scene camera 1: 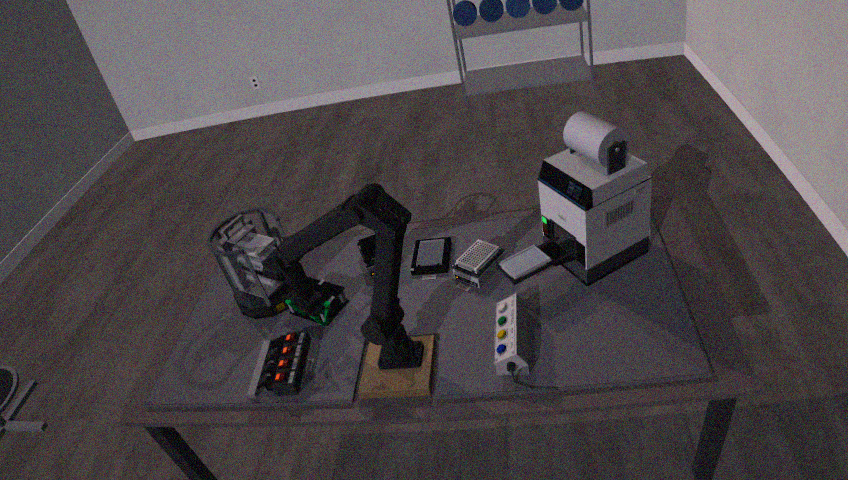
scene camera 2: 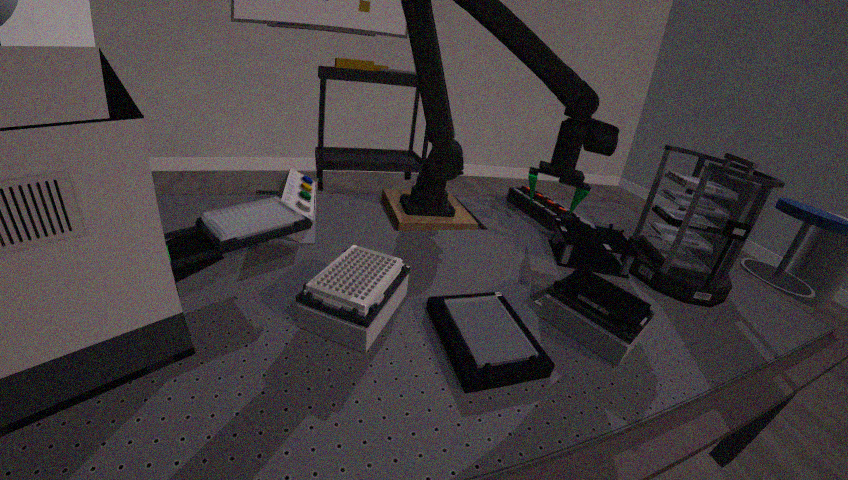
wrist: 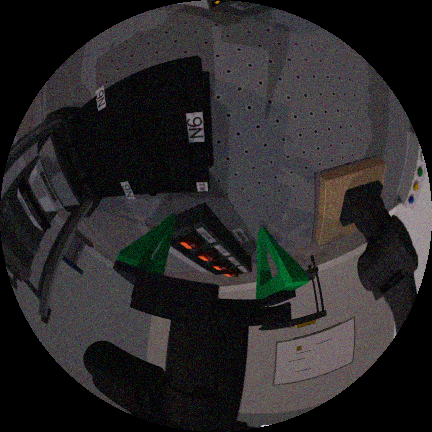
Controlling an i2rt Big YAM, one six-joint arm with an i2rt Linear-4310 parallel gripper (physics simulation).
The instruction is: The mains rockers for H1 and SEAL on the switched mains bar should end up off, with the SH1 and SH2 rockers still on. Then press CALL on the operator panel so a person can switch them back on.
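Frame: origin at the arm's base, x left, y back, z up, level; metres.
Seen in the pictures: gripper, fingertip midpoint: (scene camera 1: 315,319) (scene camera 2: 550,208) (wrist: 217,223); arm's base at its link origin: (scene camera 1: 401,357) (scene camera 2: 426,208) (wrist: 360,200).
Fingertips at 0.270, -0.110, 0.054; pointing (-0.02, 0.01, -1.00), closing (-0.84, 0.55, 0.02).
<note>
Offsets run from my fingertips to a thing's middle, as dx, dy, dz. "spot": to the spot under its first point.
The switched mains bar @[spot: +0.022, +0.130, -0.050] (scene camera 1: 302,364) (scene camera 2: 531,208) (wrist: 229,235) lies at the left front of the table. Its four rockers all glow orange-red in scene camera 1 and the wrist view; their labels are too blurred to read. My gripper (scene camera 1: 308,310) (scene camera 2: 553,202) (wrist: 217,223) is open and empty, fingers wide apart. It is above the table near the bar's rear end, apart from the bar. The operator panel @[-0.575, +0.067, -0.026] (scene camera 1: 507,356) (scene camera 2: 289,191) stands right of the arm base, with a white, a green, a yellow and a blue button @[-0.553, +0.141, -0.004] (scene camera 1: 501,349). Which is CALL cannot be read.
A black N6-labelled nest @[+0.044, -0.124, -0.029] (scene camera 2: 586,252) (wrist: 150,145) lies behind the bar. A plate carousel @[+0.242, -0.212, +0.079] (scene camera 1: 254,309) (scene camera 2: 678,285) stands beside it at the left. The wooden arm base (scene camera 1: 395,383) (wrist: 325,205) is right of the bar. Plate stands are behind; a white instrument @[-0.840, -0.296, +0.161] (scene camera 1: 615,226) stands at the right.
</note>
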